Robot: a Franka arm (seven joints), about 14 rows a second.
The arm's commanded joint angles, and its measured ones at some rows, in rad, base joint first. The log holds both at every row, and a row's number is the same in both.
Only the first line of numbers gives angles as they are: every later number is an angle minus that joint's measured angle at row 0.
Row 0, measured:
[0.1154 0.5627 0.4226 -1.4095 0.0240 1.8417 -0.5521]
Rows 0 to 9, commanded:
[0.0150 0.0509 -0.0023 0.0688 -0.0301 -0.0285 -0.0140]
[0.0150 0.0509 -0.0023 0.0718 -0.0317 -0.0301 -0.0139]
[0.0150 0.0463 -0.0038 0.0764 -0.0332 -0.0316 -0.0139]
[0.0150 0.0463 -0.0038 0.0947 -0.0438 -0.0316 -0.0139]
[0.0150 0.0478 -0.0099 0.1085 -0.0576 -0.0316 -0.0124]
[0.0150 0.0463 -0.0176 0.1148 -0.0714 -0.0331 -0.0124]
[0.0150 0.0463 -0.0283 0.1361 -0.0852 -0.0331 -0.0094]
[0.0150 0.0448 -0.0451 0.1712 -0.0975 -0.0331 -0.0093]
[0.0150 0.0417 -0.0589 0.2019 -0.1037 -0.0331 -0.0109]
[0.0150 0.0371 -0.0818 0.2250 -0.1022 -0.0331 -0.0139]
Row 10, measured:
[0.0062 0.0317 -0.0437 0.1437 -0.0769 -0.0122 -0.0045]
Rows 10 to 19, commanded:
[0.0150 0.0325 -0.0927 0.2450 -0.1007 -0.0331 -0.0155]
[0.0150 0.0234 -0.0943 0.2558 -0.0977 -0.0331 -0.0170]
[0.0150 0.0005 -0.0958 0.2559 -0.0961 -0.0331 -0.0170]
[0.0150 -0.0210 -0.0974 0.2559 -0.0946 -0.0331 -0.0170]
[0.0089 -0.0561 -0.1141 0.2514 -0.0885 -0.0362 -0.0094]
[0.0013 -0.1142 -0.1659 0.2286 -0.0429 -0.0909 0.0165]
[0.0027 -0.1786 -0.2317 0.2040 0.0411 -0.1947 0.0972]
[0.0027 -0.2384 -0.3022 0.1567 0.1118 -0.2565 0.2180]
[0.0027 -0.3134 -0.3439 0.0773 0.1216 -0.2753 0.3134]
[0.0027 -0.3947 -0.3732 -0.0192 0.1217 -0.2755 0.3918]
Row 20, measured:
[-0.0008 -0.2106 -0.3057 0.2045 0.0827 -0.2771 0.2319]
